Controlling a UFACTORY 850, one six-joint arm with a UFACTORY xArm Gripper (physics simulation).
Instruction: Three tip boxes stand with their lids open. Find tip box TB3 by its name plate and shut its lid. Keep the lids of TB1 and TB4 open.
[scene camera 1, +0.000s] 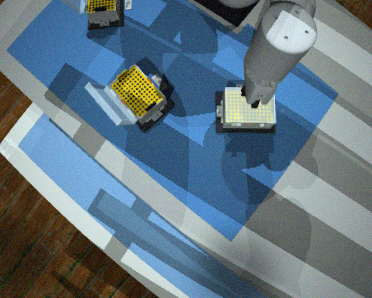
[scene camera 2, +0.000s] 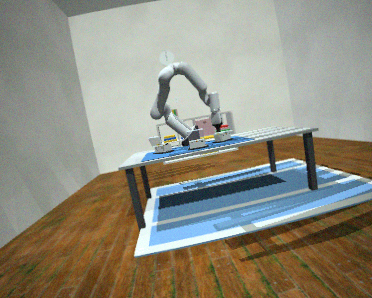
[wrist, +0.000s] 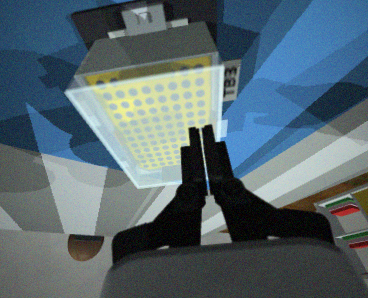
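Observation:
Tip box TB3 (scene camera 1: 245, 124) (scene camera 2: 223, 137) (wrist: 150, 55) stands upright, and its name plate (wrist: 231, 80) reads TB3 in the wrist view. Its clear lid (scene camera 1: 240, 107) (wrist: 145, 120) is down over the yellow tip rack; whether it sits fully flush, I cannot tell. My gripper (scene camera 1: 255, 104) (scene camera 2: 218, 129) (wrist: 201, 138) is shut and empty, with its fingertips over the lid near the name-plate side; contact is unclear. A second tip box (scene camera 1: 137, 92) (scene camera 2: 198, 144) and a third tip box (scene camera 1: 102, 14) (scene camera 2: 163, 148) have their lids open; their plates are not readable.
The boxes stand on a blue mat (scene camera 1: 215, 200) on the table (scene camera 2: 295, 133). The second box's open lid (scene camera 1: 111, 105) leans out to the lower left in scene camera 1. A shelf with red and green items (wrist: 345, 210) shows at the right of the wrist view.

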